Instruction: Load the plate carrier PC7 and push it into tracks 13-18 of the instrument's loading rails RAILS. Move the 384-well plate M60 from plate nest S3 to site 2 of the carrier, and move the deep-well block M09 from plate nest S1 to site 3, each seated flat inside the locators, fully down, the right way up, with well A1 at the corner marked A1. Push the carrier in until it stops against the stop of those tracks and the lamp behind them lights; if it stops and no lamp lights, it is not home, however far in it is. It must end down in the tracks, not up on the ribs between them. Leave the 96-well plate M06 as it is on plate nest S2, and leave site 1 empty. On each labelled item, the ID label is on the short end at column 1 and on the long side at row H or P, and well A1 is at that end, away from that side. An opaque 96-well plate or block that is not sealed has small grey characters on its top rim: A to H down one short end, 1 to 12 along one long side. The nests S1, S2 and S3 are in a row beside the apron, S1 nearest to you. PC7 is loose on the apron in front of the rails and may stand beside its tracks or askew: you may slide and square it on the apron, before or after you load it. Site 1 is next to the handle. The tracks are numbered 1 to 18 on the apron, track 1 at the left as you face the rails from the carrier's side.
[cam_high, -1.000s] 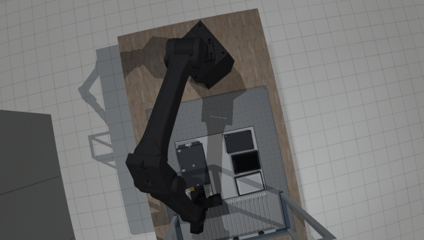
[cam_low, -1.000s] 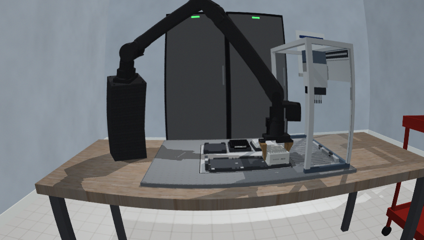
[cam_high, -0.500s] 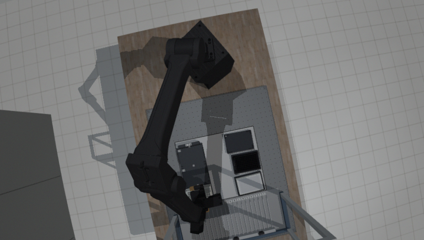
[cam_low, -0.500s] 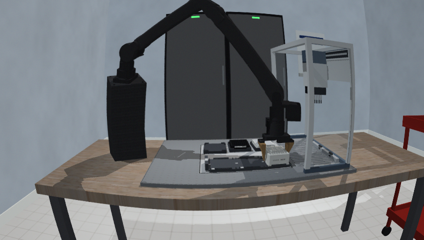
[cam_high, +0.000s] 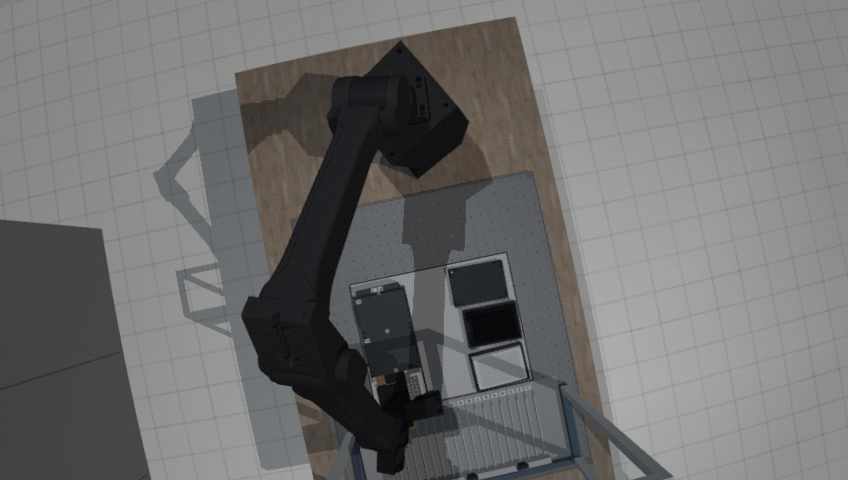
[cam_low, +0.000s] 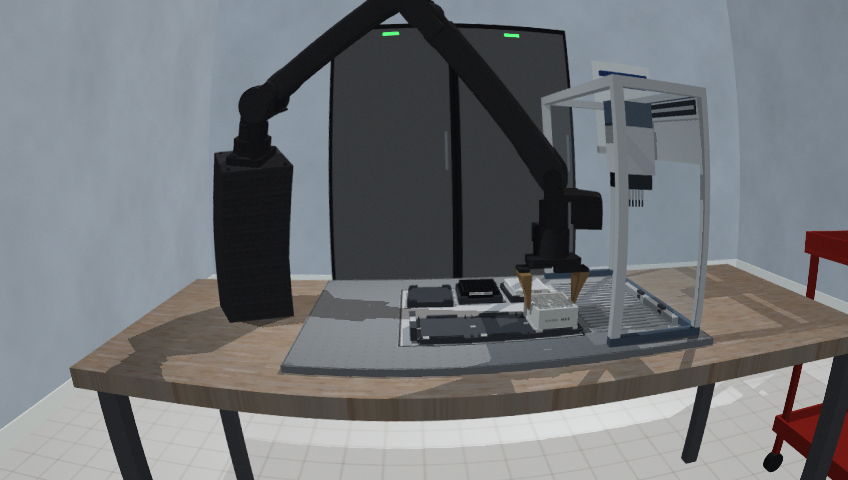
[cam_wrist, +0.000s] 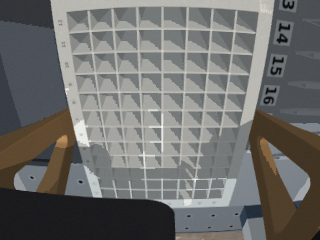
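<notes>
The nest S3 is 270 mm to the left of my hand, 40 mm below it and 20 mm behind it. Also, from my hand: black 96-well plate M06: 260 mm to the left, 130 mm behind, 30 mm below; then dark carrier PC7: 100 mm behind, 30 mm below; then post: 200 mm above, 140 mm to the right, 100 mm ahead.
</notes>
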